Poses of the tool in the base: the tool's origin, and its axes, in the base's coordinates. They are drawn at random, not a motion.
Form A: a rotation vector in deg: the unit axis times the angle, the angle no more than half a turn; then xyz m.
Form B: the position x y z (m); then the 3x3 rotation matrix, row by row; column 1 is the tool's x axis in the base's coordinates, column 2 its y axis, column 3 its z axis. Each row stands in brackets. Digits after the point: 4 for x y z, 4 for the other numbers.
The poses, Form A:
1: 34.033, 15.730, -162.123, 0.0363, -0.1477, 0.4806
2: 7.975, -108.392, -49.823, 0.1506, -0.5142, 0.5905
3: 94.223, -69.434, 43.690, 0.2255, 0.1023, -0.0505
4: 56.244, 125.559, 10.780, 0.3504, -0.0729, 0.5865
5: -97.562, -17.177, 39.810, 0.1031, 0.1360, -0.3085
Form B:
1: [0.0363, -0.1477, 0.4806], [[-0.8895, 0.2672, -0.3707], [-0.1909, -0.9543, -0.2297], [-0.4152, -0.1335, 0.8999]]
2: [0.1506, -0.5142, 0.5905], [[-0.4867, 0.2722, -0.8301], [-0.4528, 0.7340, 0.5062], [0.7471, 0.6222, -0.2340]]
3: [0.2255, 0.1023, -0.0505], [[0.3219, -0.9459, -0.0409], [-0.3725, -0.0868, -0.9240], [0.8704, 0.3127, -0.3803]]
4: [0.3504, -0.0729, 0.5865], [[-0.4536, 0.5941, 0.6643], [0.6987, 0.6998, -0.1488], [-0.5533, 0.3966, -0.7325]]
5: [0.1031, 0.1360, -0.3085], [[0.7875, -0.1676, -0.5931], [0.5465, -0.2551, 0.7977], [-0.2850, -0.9523, -0.1093]]
